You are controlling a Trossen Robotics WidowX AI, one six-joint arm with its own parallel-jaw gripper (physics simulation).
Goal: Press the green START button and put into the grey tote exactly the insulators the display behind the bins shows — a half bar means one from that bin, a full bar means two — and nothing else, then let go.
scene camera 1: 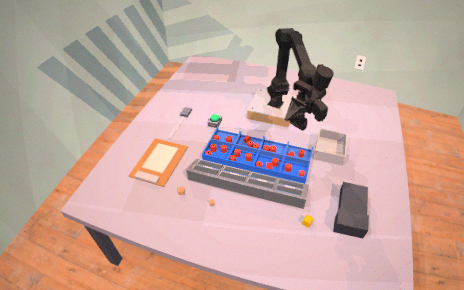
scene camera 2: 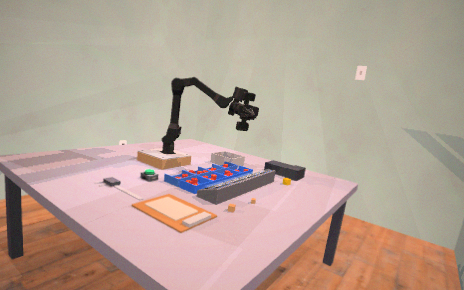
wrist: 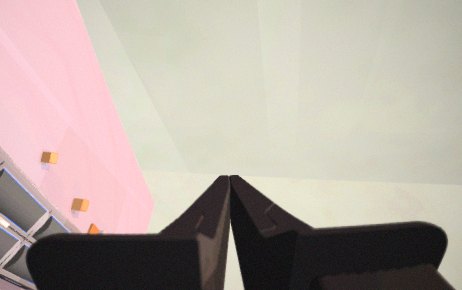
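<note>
My gripper point(scene camera 1: 299, 122) point(wrist: 228, 184) is shut and empty, raised above the table between the robot's base and the grey tote. The grey tote point(scene camera 1: 329, 157) point(scene camera 2: 228, 160) looks empty in scene camera 1. The green START button point(scene camera 1: 215, 118) point(scene camera 2: 149, 172) stands at the other end of the bins, well away from the gripper. The blue bins point(scene camera 1: 280, 173) point(scene camera 2: 181, 185) form two rows and hold red insulators point(scene camera 1: 248, 157) point(scene camera 2: 213, 177), some upright, some tipped. The long grey display point(scene camera 1: 245, 191) point(scene camera 2: 235, 190) point(wrist: 26, 182) has four windows; no bars can be read on it.
A black box point(scene camera 1: 352, 209) point(scene camera 2: 285, 170) and a yellow cube point(scene camera 1: 307, 220) point(scene camera 2: 286, 181) stand near the display's tote end. Two small orange cubes point(scene camera 1: 181, 190) point(scene camera 2: 231, 208) point(wrist: 80, 204) lie beyond the display. An orange board with a pale sheet point(scene camera 1: 160, 158) point(scene camera 2: 171, 207) lies past the button end.
</note>
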